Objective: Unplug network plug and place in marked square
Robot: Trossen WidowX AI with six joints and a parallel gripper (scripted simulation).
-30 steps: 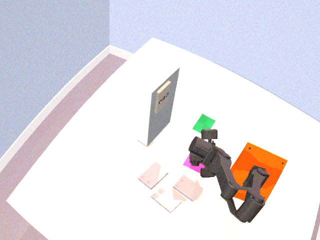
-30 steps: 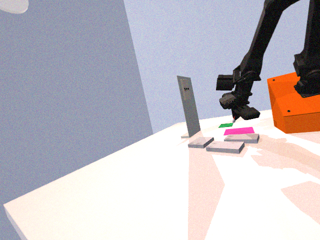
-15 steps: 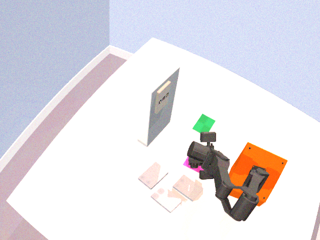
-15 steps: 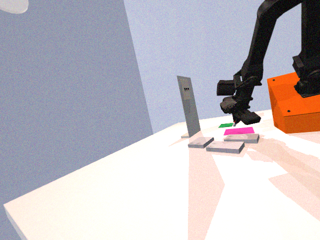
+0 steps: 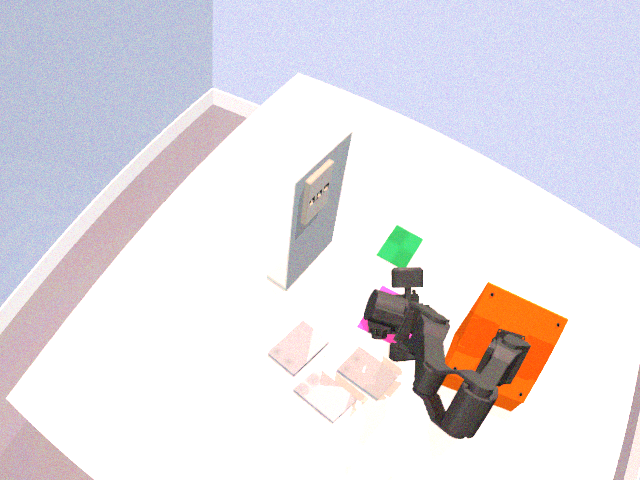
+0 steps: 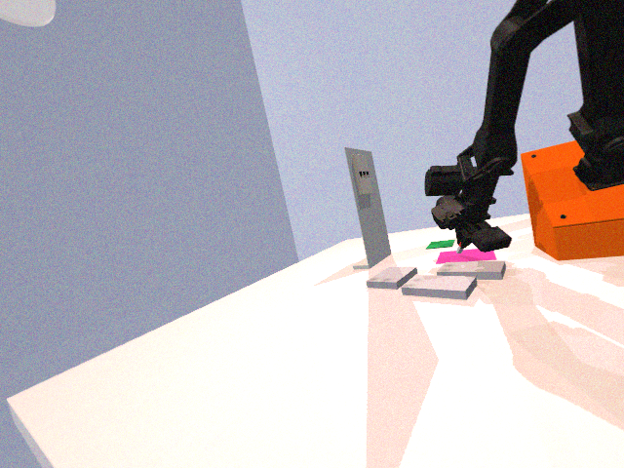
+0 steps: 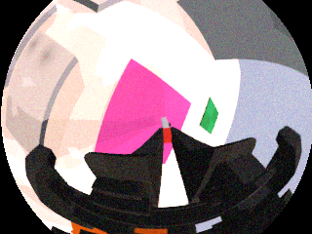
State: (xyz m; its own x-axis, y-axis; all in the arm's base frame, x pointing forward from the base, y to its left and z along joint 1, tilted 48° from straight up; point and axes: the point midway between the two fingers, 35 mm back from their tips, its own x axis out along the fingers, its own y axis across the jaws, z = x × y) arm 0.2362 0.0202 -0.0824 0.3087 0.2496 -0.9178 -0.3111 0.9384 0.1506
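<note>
Right now my gripper tip is 2 cm above the magenta square. Also, from my gripper tip: grey upright panel: 22 cm ahead, 4 cm to the right, 13 cm above; plug: right at my gripper tip.
</note>
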